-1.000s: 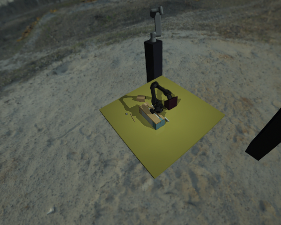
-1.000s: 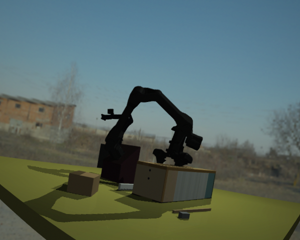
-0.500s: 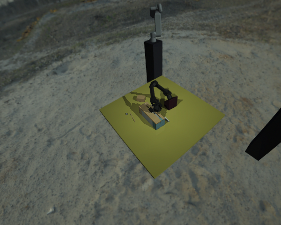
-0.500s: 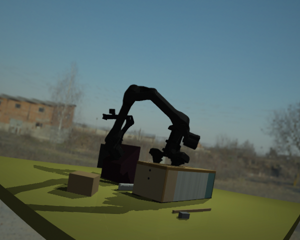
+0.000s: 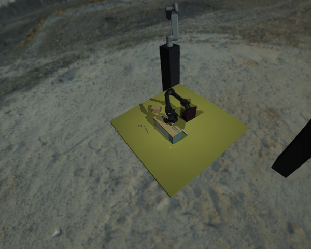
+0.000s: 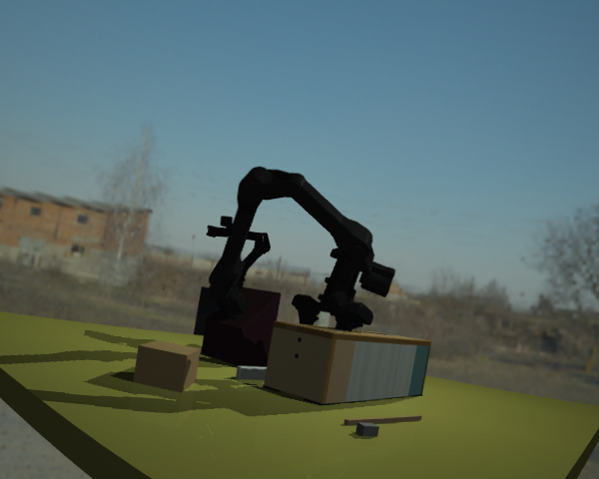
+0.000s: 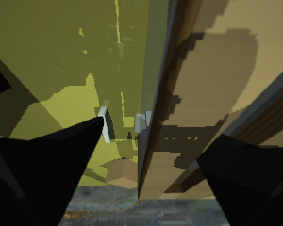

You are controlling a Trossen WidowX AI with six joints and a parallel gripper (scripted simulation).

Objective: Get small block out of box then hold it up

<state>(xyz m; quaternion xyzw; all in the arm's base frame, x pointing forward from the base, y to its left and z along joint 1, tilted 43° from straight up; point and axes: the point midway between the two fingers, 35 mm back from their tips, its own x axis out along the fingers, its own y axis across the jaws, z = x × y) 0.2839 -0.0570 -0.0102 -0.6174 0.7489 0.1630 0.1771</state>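
Now: gripper tip 50 mm short of the tan block and 20 mm to the left of it. Round my gripper tip: thin stick 250 mm ahead, 160 mm to the right, 80 mm below; dark piece 270 mm ahead, 260 mm to the right, 80 mm below; clear-fronted box 40 mm to the left, 40 mm ahead, 30 mm below.
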